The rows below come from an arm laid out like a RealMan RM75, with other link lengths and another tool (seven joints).
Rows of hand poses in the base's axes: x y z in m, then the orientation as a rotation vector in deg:
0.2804 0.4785 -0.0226 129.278 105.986 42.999
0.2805 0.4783 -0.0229 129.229 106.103 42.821
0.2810 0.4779 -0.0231 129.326 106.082 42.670
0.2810 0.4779 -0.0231 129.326 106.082 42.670
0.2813 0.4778 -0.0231 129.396 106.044 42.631
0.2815 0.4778 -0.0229 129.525 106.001 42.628
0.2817 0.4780 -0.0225 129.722 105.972 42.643
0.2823 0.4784 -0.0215 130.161 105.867 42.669
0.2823 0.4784 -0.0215 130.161 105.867 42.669
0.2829 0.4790 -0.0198 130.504 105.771 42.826
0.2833 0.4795 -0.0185 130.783 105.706 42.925
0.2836 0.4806 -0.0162 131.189 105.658 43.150
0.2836 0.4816 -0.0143 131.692 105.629 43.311
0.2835 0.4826 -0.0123 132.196 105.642 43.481
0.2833 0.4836 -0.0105 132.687 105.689 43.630
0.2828 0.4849 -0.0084 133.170 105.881 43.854
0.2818 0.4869 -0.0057 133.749 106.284 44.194
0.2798 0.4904 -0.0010 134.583 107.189 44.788
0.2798 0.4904 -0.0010 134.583 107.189 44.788
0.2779 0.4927 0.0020 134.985 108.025 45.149
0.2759 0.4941 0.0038 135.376 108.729 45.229
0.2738 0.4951 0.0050 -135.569 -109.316 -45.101
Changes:
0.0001 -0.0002 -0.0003 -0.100 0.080 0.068
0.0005 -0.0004 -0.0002 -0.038 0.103 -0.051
0.0000 0.0000 0.0000 0.000 0.000 0.000
0.0003 -0.0001 0.0000 0.007 0.041 -0.044
0.0002 0.0000 0.0002 0.061 0.062 -0.057
0.0002 0.0002 0.0004 0.115 0.102 -0.062
0.0006 0.0004 0.0010 0.241 0.214 -0.164
0.0000 0.0000 0.0000 0.000 0.000 0.000
0.0006 0.0006 0.0017 0.264 0.114 -0.123
0.0004 0.0005 0.0013 0.202 0.108 -0.094
0.0003 0.0011 0.0023 0.354 0.148 -0.099
0.0000 0.0010 0.0019 0.379 0.237 -0.113
-0.0001 0.0010 0.0020 0.397 0.251 -0.084
-0.0002 0.0010 0.0018 0.387 0.264 -0.061
-0.0005 0.0013 0.0021 0.466 0.289 0.041
-0.0010 0.0020 0.0027 0.649 0.387 0.167
-0.0020 0.0035 0.0047 1.086 0.645 0.456
0.0000 0.0000 0.0000 0.000 0.000 0.000
-0.0019 0.0023 0.0030 0.682 0.436 0.479
-0.0020 0.0014 0.0018 0.476 0.475 0.375
-0.0021 0.0010 0.0012 0.365 0.502 0.377

